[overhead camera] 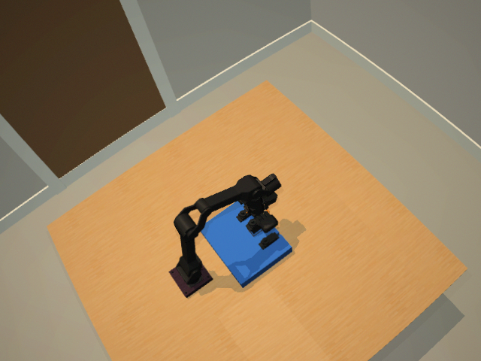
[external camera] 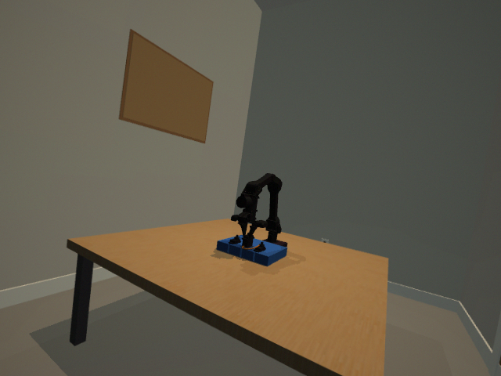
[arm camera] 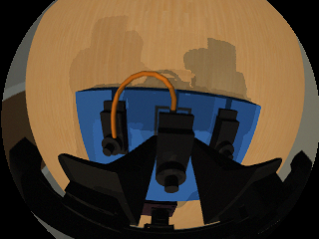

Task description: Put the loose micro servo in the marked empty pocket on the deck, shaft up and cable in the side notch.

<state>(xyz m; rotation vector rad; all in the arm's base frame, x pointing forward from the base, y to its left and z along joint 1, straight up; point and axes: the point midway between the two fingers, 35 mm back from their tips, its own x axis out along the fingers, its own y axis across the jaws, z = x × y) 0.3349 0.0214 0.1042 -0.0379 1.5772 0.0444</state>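
My gripper tip is now 12 cm past the deck, 7 cm above it and 1 cm to the left of it.
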